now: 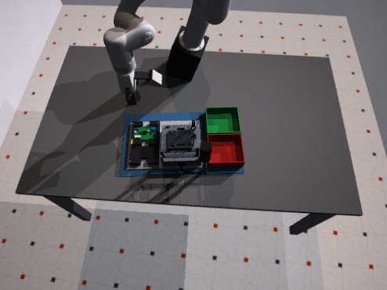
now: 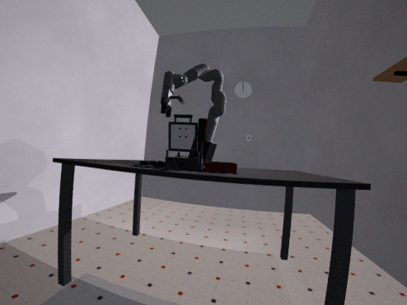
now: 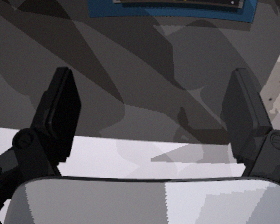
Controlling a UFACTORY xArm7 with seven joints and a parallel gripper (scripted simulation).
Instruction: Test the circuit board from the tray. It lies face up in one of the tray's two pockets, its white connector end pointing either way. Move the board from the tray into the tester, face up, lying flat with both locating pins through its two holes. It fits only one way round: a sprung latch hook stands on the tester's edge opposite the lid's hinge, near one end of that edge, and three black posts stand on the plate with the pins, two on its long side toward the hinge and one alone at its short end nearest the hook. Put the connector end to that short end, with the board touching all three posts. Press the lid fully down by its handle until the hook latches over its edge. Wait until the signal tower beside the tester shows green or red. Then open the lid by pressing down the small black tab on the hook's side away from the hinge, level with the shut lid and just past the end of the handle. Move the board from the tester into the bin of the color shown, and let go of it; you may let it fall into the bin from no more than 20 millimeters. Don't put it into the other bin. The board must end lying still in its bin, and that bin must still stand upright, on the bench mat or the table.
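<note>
The green circuit board lies 31 cm below my hand. Also, from my hand: tester lid 21 cm to the left, 15 cm below, 14 cm ahead; green bin 35 cm to the left, 32 cm below, 13 cm behind; red bin 38 cm to the left, 32 cm below, 2 cm ahead.
</note>
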